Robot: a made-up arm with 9 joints. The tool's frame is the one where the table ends. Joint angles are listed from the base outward.
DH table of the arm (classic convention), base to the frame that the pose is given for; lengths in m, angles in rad. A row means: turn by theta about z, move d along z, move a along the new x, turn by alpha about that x. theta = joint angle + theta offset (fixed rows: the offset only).
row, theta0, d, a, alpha
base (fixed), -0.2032, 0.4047, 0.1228, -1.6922
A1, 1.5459, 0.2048, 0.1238, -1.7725
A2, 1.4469, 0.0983, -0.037, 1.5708
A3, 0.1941, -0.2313, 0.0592, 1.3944
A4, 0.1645, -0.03, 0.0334, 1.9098
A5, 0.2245, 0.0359, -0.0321, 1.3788
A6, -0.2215, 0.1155, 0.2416, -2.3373
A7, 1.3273, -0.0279, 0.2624, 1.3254
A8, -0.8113, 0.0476, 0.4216, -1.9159
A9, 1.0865, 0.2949, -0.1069, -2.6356
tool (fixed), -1.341, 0.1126, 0, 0
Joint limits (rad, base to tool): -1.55..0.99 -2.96..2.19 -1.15..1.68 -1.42..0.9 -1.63..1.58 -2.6..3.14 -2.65..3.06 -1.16..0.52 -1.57..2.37
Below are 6 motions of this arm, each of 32 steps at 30 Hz.
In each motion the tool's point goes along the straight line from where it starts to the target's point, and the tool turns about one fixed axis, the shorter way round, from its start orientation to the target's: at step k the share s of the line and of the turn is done. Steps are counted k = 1, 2, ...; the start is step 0. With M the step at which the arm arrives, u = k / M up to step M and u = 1 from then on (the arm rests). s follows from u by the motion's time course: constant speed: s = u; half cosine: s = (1 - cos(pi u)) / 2; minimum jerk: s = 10 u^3 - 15 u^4 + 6 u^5.
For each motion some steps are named. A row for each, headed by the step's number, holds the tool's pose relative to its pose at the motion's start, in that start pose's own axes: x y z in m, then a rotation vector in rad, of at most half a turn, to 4 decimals.
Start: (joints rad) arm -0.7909 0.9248 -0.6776 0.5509 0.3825 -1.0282 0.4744 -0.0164 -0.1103
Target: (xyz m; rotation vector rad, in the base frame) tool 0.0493 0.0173 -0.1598 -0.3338 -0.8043 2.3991
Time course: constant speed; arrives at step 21
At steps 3, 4, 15, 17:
3: -0.0150 -0.0056 0.0799 0.0631 0.1006 0.1318
4: -0.0200 -0.0074 0.1066 0.0842 0.1341 0.1757
15: -0.0751 -0.0279 0.3996 0.3156 0.5028 0.6589
17: -0.0852 -0.0317 0.4529 0.3577 0.5699 0.7468

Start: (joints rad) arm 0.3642 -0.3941 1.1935 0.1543 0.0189 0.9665 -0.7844 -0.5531 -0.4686
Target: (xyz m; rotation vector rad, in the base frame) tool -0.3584 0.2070 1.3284 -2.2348 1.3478 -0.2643
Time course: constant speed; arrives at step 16
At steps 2, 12, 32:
2: -0.0675 -0.0228 0.0428 -0.0914 0.0737 -0.1365
12: -0.4053 -0.1367 0.2567 -0.5482 0.4422 -0.8190
32: -0.5403 -0.1823 0.3423 -0.7310 0.5896 -1.0921

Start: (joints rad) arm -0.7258 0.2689 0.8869 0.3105 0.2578 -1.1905 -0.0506 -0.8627 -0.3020
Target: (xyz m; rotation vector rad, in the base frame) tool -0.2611 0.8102 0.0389 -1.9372 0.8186 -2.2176
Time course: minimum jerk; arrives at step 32
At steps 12, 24, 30, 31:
12: 0.0649 0.1444 0.1547 0.5845 -0.2068 -0.0525
24: 0.2113 0.4703 0.5038 1.9039 -0.6737 -0.1710
30: 0.2351 0.5234 0.5607 2.1190 -0.7498 -0.1903
31: 0.2356 0.5244 0.5618 2.1231 -0.7512 -0.1907

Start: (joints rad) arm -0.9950 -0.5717 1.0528 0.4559 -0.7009 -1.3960 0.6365 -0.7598 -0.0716
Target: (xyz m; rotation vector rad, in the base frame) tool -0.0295 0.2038 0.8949 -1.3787 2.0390 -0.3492
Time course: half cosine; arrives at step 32
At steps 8, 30, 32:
8: -0.0041 0.0438 0.0331 0.1475 0.0307 -0.0900
30: -0.0274 0.2961 0.2236 0.9977 0.2077 -0.6087
32: -0.0277 0.2990 0.2258 1.0074 0.2097 -0.6146

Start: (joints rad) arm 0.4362 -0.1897 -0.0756 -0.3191 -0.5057 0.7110 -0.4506 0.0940 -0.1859
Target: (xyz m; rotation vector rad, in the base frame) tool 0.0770 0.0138 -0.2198 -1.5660 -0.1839 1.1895
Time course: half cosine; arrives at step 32
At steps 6, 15, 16, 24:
6: 0.0795 0.0212 0.0180 -0.0341 -0.0067 -0.0054
15: 0.4257 0.1133 0.0963 -0.1823 -0.0359 -0.0291
16: 0.4720 0.1256 0.1068 -0.2021 -0.0398 -0.0323
24: 0.8058 0.2145 0.1823 -0.3450 -0.0680 -0.0551

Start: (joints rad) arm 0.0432 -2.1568 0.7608 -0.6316 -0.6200 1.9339 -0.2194 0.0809 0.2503
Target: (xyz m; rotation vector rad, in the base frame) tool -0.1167 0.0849 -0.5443 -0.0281 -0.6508 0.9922
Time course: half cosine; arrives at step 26
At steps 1, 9, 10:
1: 0.0025 0.0005 -0.0007 -0.0019 -0.0014 -0.0013
9: 0.1827 0.0390 -0.0502 -0.1423 -0.1049 -0.0923
10: 0.2203 0.0470 -0.0605 -0.1716 -0.1265 -0.1113

